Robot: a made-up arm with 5 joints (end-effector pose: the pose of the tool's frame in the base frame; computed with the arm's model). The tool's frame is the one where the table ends.
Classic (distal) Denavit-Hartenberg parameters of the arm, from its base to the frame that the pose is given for. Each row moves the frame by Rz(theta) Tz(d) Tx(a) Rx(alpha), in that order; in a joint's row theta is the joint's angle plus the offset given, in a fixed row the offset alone. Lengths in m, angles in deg.
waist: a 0  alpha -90.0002  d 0.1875  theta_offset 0
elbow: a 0.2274  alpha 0  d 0  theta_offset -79.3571
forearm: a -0.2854  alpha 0  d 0  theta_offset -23.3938
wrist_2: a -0.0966  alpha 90.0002  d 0  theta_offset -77.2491
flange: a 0  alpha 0  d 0.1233  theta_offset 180
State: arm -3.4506 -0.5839 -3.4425 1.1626 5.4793
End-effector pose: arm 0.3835 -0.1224 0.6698 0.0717 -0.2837 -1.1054
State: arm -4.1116 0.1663 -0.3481 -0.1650 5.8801
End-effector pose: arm -0.1828 0.2668 0.0554 -0.7989 -2.7424 -0.3171
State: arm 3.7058 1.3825 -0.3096 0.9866 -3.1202
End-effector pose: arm 0.1194 0.0756 -0.0276 -1.3528 -0.3764 -2.2375
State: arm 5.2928 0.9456 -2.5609 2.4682 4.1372
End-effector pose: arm 0.2477 -0.3778 0.2057 -1.9172 -1.2500 0.0027
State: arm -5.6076 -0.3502 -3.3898 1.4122 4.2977
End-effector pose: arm -0.1739 -0.1393 0.7612 0.2220 0.9063 1.7172
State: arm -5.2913 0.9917 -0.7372 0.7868 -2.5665
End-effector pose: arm 0.0784 0.1199 -0.1562 0.4644 -2.1959 0.9083
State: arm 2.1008 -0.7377 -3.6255 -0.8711 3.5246
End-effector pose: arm 0.2331 -0.3978 0.2720 1.8706 -1.6140 1.3526
